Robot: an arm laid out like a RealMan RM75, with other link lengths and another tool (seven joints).
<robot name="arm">
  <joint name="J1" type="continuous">
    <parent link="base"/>
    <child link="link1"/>
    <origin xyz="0 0 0.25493"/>
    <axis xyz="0 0 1"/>
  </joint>
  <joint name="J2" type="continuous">
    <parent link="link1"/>
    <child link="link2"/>
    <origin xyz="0 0 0"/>
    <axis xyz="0 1 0"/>
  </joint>
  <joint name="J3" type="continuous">
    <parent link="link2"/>
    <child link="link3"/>
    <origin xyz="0 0 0.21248"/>
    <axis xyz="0 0 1"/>
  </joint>
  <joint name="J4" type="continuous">
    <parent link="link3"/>
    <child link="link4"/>
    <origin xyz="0 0 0"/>
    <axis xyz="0 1 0"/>
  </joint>
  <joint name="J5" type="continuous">
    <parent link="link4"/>
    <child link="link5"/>
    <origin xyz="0 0 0.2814"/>
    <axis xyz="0 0 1"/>
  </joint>
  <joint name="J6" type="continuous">
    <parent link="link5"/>
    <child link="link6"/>
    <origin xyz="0 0 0"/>
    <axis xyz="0 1 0"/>
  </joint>
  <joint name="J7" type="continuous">
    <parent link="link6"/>
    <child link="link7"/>
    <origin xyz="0 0 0.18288"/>
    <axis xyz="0 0 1"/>
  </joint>
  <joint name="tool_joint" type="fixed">
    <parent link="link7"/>
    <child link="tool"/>
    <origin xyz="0.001 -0.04 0.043" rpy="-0.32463 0 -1.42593"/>
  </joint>
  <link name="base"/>
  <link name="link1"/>
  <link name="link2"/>
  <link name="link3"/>
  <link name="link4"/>
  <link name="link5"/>
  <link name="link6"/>
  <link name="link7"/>
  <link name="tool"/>
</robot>
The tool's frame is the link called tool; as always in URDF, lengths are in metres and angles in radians. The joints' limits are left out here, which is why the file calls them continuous.
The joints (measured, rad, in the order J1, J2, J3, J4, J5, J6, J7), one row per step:
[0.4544 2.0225 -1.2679 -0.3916 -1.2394 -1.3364 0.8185]
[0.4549 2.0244 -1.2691 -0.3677 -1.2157 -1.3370 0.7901]
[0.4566 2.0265 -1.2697 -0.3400 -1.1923 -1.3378 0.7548]
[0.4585 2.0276 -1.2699 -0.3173 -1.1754 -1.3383 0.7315]
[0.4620 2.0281 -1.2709 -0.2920 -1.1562 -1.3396 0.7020]
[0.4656 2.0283 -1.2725 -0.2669 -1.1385 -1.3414 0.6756]
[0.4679 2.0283 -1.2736 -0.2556 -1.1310 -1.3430 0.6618]
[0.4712 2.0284 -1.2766 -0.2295 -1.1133 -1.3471 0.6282]
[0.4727 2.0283 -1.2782 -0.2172 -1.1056 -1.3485 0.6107]
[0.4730 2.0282 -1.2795 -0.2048 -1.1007 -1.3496 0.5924]
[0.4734 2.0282 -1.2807 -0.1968 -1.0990 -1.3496 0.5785]
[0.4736 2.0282 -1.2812 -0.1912 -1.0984 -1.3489 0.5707]
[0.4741 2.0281 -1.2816 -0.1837 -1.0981 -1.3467 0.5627]
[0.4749 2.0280 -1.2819 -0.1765 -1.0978 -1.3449 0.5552]
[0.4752 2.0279 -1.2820 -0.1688 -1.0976 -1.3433 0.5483]
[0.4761 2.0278 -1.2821 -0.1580 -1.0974 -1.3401 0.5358]
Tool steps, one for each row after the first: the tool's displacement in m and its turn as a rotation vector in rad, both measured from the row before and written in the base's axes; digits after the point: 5 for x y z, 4 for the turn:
[0.00317 -0.00181 -0.00082 0.0154 0.0070 -0.0058]
[0.00357 -0.00227 -0.00125 0.0174 0.0034 -0.0036]
[0.00332 -0.00194 -0.00117 0.0107 0.0028 -0.0063]
[0.00309 -0.00191 -0.00097 0.0136 0.0004 -0.0028]
[0.00319 -0.00221 -0.00120 0.0108 0.0002 -0.0039]
[0.00098 -0.00101 -0.00057 0.0051 -0.0011 0.0010]
[0.00295 -0.00299 -0.00128 0.0126 -0.0035 0.0016]
[0.00154 -0.00148 -0.00063 0.0064 -0.0037 0.0016]
[0.00217 -0.00214 -0.00103 0.0051 -0.0060 0.0016]
[0.00138 -0.00153 -0.00099 0.0031 -0.0065 0.0029]
[0.00123 -0.00107 -0.00079 0.0012 -0.0042 0.0002]
[0.00193 -0.00128 -0.00114 0.0005 -0.0055 -0.0019]
[0.00166 -0.00117 -0.00106 0.0003 -0.0050 -0.0015]
[0.00197 -0.00144 -0.00112 -0.0002 -0.0044 -0.0027]
[0.00265 -0.00184 -0.00157 0.0011 -0.0085 -0.0020]

